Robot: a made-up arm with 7 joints. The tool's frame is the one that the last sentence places.
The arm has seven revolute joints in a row. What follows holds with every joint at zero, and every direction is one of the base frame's. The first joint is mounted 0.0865 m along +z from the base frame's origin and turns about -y. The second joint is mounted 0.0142 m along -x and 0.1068 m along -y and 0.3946 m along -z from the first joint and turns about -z. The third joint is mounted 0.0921 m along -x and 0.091 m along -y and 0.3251 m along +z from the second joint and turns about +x. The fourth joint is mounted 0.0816 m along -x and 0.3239 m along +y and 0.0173 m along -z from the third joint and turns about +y. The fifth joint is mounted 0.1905 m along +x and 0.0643 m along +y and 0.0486 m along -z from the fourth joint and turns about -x. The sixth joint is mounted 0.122 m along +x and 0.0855 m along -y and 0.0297 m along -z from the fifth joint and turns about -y. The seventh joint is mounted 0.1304 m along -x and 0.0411 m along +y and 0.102 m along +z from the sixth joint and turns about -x. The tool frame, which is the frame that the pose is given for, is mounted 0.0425 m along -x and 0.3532 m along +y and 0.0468 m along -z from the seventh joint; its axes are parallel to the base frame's.
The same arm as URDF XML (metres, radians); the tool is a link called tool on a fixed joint. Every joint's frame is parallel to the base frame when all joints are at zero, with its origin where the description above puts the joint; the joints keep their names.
<robot name="arm">
  <link name="base"/>
  <link name="link1"/>
  <link name="link2"/>
  <link name="link3"/>
  <link name="link4"/>
  <link name="link5"/>
  <link name="link6"/>
  <link name="link7"/>
  <link name="tool"/>
  <joint name="joint 1" type="continuous">
    <parent link="base"/>
    <child link="link1"/>
    <origin xyz="0 0 0.0865"/>
    <axis xyz="0 -1 0"/>
  </joint>
  <joint name="joint 2" type="continuous">
    <parent link="link1"/>
    <child link="link2"/>
    <origin xyz="-0.0142 -0.1068 -0.3946"/>
    <axis xyz="0 0 -1"/>
  </joint>
  <joint name="joint 3" type="continuous">
    <parent link="link2"/>
    <child link="link3"/>
    <origin xyz="-0.0921 -0.091 0.3251"/>
    <axis xyz="1 0 0"/>
  </joint>
  <joint name="joint 4" type="continuous">
    <parent link="link3"/>
    <child link="link4"/>
    <origin xyz="-0.0816 0.3239 -0.0173"/>
    <axis xyz="0 1 0"/>
  </joint>
  <joint name="joint 5" type="continuous">
    <parent link="link4"/>
    <child link="link5"/>
    <origin xyz="0.1905 0.0643 -0.0486"/>
    <axis xyz="-1 0 0"/>
  </joint>
  <joint name="joint 6" type="continuous">
    <parent link="link5"/>
    <child link="link6"/>
    <origin xyz="0.122 -0.0855 -0.0297"/>
    <axis xyz="0 -1 0"/>
  </joint>
  <joint name="joint 7" type="continuous">
    <parent link="link6"/>
    <child link="link7"/>
    <origin xyz="-0.1304 0.0411 0.102"/>
    <axis xyz="-1 0 0"/>
  </joint>
  <joint name="tool_joint" type="fixed">
    <parent link="link7"/>
    <child link="tool"/>
    <origin xyz="-0.0425 0.3532 -0.0468"/>
  </joint>
</robot>

